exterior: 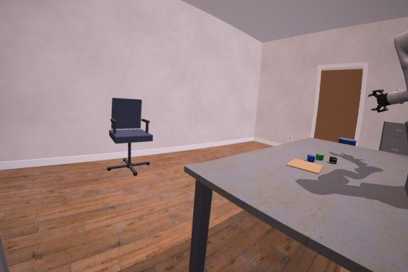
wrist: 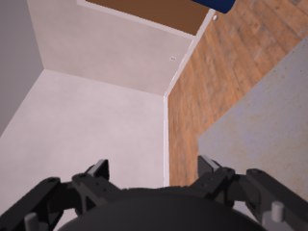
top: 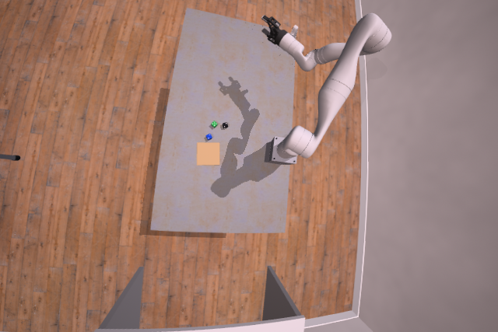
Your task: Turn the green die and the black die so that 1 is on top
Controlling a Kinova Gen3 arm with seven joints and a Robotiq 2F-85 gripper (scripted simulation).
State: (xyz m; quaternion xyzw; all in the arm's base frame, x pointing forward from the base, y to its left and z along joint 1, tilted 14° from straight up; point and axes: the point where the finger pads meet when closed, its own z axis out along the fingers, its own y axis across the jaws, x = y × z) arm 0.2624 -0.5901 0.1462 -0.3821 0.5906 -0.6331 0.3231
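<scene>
My gripper is now 30 mm short of the black die, 490 mm to the right of it and 350 mm above it. Round my hand: blue die: 110 mm ahead, 590 mm to the left, 350 mm below; tan mat: 90 mm ahead, 690 mm to the left, 360 mm below; green die: 100 mm ahead, 510 mm to the left, 350 mm below.
</scene>
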